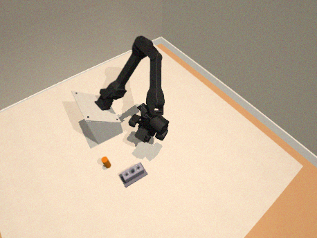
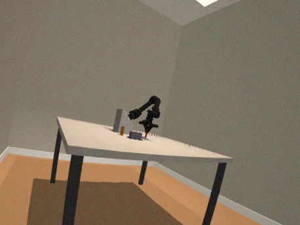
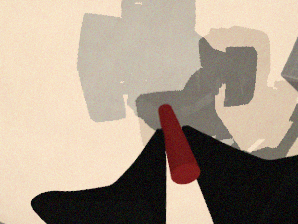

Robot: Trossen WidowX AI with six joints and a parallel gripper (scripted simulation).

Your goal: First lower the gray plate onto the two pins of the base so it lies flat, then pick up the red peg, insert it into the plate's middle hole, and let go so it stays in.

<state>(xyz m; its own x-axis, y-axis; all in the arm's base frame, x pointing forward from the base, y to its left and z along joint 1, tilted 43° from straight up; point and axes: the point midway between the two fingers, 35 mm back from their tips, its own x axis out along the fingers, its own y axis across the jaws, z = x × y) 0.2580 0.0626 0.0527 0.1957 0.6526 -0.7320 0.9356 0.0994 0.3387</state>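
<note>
The gray plate lies 180 mm to the right of my gripper tip, 90 mm ahead of it and 10 mm below it. Also, from my gripper tip: orange cylinder: 240 mm to the right, 40 mm behind, 10 mm below; then base: 180 mm to the right, 90 mm ahead, 40 mm below; then red peg: right at my gripper tip.
</note>
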